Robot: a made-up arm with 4 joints.
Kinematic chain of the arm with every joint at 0, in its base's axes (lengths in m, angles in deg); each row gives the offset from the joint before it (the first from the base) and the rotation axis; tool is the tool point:
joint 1: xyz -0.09 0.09 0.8 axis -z
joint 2: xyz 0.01 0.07 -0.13 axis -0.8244 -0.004 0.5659
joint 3: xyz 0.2 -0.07 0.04 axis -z
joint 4: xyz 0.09 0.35 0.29 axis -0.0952 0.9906 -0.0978
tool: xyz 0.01 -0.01 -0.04
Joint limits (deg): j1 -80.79..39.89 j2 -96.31..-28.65 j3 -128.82..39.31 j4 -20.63..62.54
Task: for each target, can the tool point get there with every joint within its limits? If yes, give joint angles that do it. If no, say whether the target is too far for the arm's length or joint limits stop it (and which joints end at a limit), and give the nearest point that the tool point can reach.
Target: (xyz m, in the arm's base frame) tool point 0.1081 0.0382 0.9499
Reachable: yes | joints -55.88 -87.60 -37.92 15.09
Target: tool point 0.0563 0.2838 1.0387
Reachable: yes | joints -48.21 -46.01 -18.17 19.69
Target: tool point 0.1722 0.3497 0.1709
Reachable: no: joint limits stop it (at a limit: joint 1, joint 2, joint 3, joint 4) | nearest point 0.4129 0.2643 0.5794 | short by 0.482 m
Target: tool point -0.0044 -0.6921 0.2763
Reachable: no: too far | nearest point -0.0321 -0.4391 0.5794 | short by 0.396 m
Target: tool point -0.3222 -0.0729 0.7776
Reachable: yes | joints -18.06 -89.95 -107.21 -5.09
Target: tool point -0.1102 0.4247 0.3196
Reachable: no: joint limits stop it (at a limit: joint 1, joint 2, joint 3) | nearest point -0.4041 0.2414 0.6152 | short by 0.455 m
